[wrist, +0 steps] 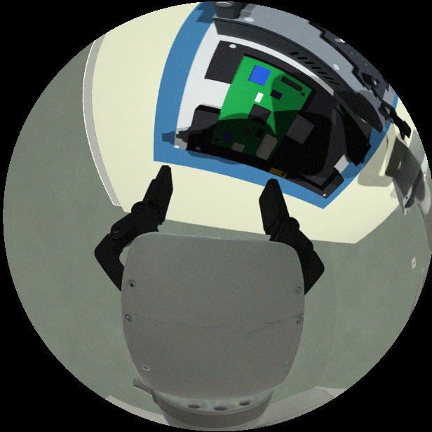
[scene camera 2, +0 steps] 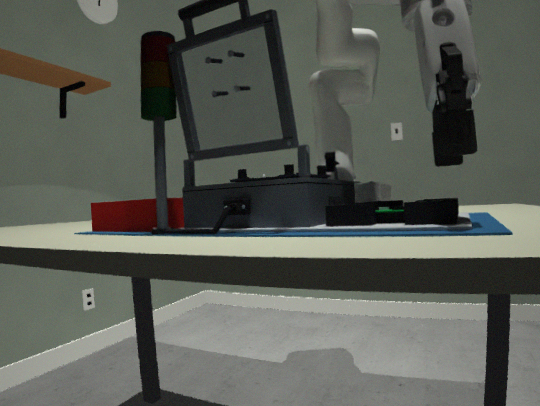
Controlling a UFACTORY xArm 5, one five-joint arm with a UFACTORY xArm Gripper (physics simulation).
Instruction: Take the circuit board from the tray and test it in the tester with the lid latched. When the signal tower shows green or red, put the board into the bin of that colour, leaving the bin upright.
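Frame: origin at the arm's base, x ahead, y left, z up, level; centimetres.
Where they show: gripper, fingertip midpoint: (scene camera 2: 453, 160).
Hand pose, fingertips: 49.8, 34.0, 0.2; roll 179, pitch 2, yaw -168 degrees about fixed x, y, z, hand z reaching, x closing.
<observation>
Each offset is from my fingertips to the top centre of the thing, as dx, dy, dz. "spot": to the spot under its first point. Level surfaces: height alone.
The green circuit board {-1.6, -6.6, -4.1} (scene camera 2: 389, 211) (wrist: 280, 107) lies in the black tray {spot: +4.0, -2.0, -5.1} (scene camera 2: 431, 212) (wrist: 220, 62); my gripper's shadow falls across it in the wrist view. My gripper (scene camera 2: 454, 162) (wrist: 218, 181) is open and empty, above and to the side of the tray, apart from the board. The grey tester {spot: +6.1, -19.6, -3.8} (scene camera 2: 265, 205) (wrist: 300, 31) stands beside the tray. Its framed clear lid (scene camera 2: 284, 80) is raised. The signal tower {spot: +11.1, -31.1, +12.9} (scene camera 2: 159, 75) has red, amber and green sections, all looking dark. The red bin {+1.5, -43.6, -2.2} (scene camera 2: 135, 215) stands upright behind the tower's pole. A green bin does not show.
A blue mat {dz -6.7} (scene camera 2: 487, 225) (wrist: 167, 107) lies under the tester and tray on the pale table {dz -6.9} (scene camera 2: 400, 245) (wrist: 125, 125). A black cable {spot: +9.5, -23.3, -5.2} (scene camera 2: 221, 220) runs from the tester toward the tower's foot. The raised lid and the tower stand tall. The arm's base is behind the tester.
</observation>
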